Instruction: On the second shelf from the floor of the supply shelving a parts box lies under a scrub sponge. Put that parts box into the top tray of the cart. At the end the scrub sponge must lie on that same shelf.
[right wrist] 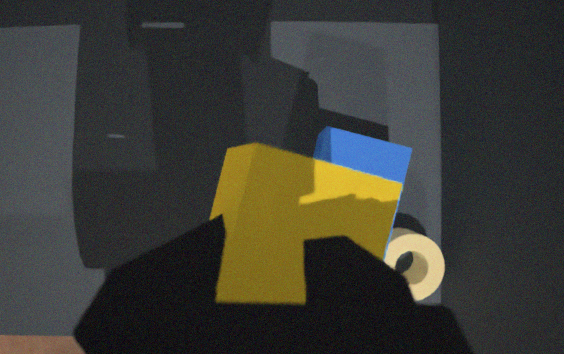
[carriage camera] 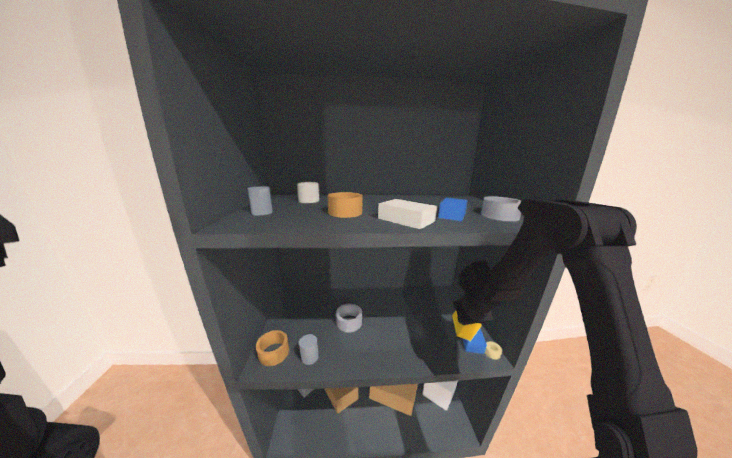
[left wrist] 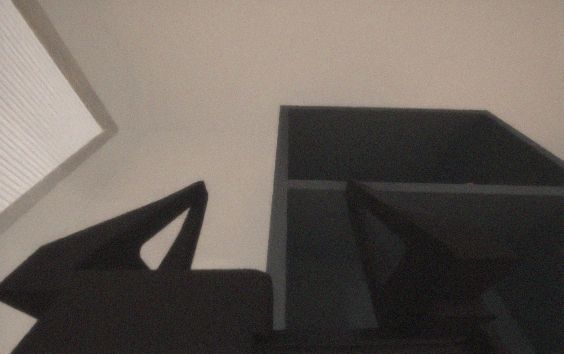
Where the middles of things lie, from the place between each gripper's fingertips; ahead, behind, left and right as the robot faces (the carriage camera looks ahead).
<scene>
I see the yellow scrub sponge (right wrist: 271, 200) 20 mm behind my right hand and 20 mm above it.
The yellow scrub sponge lies 70 cm to the right of my left hand, 51 cm below it and 39 cm ahead of it.
</scene>
